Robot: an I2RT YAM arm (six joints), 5 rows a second.
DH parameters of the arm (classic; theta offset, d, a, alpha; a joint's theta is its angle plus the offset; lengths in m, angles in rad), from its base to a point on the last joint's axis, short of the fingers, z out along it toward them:
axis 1: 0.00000 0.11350 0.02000 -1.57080
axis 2: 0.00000 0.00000 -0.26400 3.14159
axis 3: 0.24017 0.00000 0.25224 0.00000
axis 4: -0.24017 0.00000 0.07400 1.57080
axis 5: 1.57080 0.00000 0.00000 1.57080
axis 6: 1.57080 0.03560 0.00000 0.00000
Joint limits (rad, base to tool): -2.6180..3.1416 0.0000..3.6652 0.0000..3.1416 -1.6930..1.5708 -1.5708..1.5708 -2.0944..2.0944
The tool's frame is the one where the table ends.
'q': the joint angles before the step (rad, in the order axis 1, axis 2, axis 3, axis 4, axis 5, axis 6). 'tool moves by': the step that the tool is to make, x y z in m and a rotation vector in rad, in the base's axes. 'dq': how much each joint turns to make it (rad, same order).
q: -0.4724 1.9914 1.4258 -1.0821 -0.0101 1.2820
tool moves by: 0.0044 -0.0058 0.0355 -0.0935 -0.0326 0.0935
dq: -0.0016 -0.0410 0.0885 -0.0554 0.0721 -0.0923
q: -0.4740 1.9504 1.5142 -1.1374 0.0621 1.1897
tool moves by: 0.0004 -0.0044 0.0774 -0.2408 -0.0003 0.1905
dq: 0.0091 -0.0690 0.2060 -0.1326 0.2023 -0.1978
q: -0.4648 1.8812 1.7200 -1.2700 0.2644 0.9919
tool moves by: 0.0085 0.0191 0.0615 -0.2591 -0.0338 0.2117
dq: 0.0736 -0.0520 0.1502 0.0069 0.1819 -0.2001
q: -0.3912 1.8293 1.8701 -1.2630 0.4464 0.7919
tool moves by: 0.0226 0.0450 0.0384 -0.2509 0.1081 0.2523
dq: 0.1527 0.0360 0.1772 -0.0435 0.2124 -0.2321
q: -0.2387 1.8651 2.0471 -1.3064 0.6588 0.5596
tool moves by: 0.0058 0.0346 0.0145 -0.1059 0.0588 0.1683
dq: 0.1003 -0.0113 0.0308 0.0143 0.0712 -0.1472
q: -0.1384 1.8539 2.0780 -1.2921 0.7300 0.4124
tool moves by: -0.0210 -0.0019 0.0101 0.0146 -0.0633 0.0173
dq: -0.0167 -0.1041 -0.1011 0.0722 -0.0378 -0.0224
